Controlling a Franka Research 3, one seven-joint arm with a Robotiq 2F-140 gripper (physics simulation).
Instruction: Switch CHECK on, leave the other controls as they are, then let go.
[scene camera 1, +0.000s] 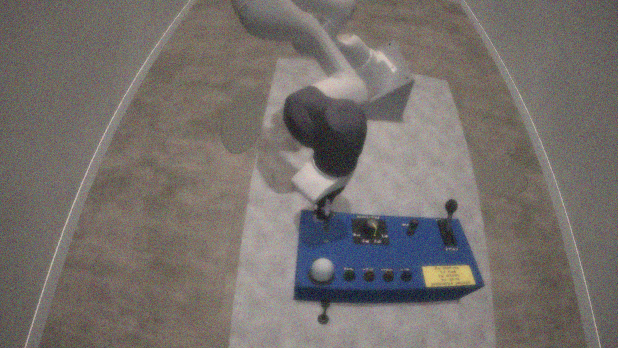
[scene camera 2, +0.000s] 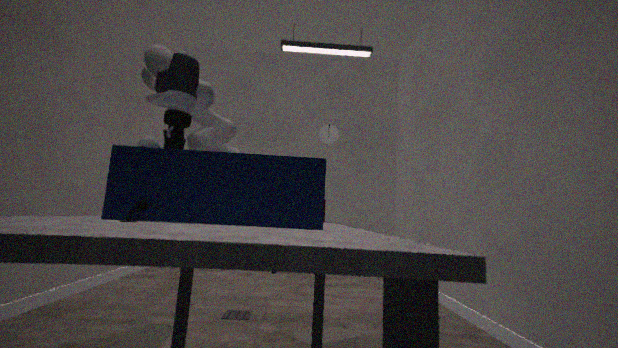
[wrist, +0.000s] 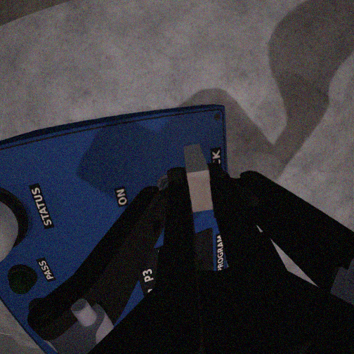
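Observation:
The blue control box (scene camera 1: 350, 257) (scene camera 2: 220, 190) (wrist: 65, 155) stands on the table. My gripper (scene camera 1: 324, 216) (wrist: 193, 159) is shut, with nothing between its fingers, low over the CHECK corner of the box. In scene camera 2 its fingertips are hidden behind the box. The CHECK switch (scene camera 1: 326, 227) is dark and small below the fingertips in scene camera 1. In the wrist view a small grey part shows beside the left finger, and the fingers hide the rest, so I cannot tell which way the lever leans. The ON label (wrist: 121, 196) shows left of the fingers.
The PROGRAM knob (scene camera 1: 371, 227), a small toggle (scene camera 1: 412, 227) and a tall lever (scene camera 1: 451, 206) stand along the same side. A white dome (scene camera 1: 321, 270) (wrist: 6, 230), several small lamps and a yellow label (scene camera 1: 448, 276) line the other side. A dark round-ended stalk (scene camera 1: 323, 317) shows beyond the box edge.

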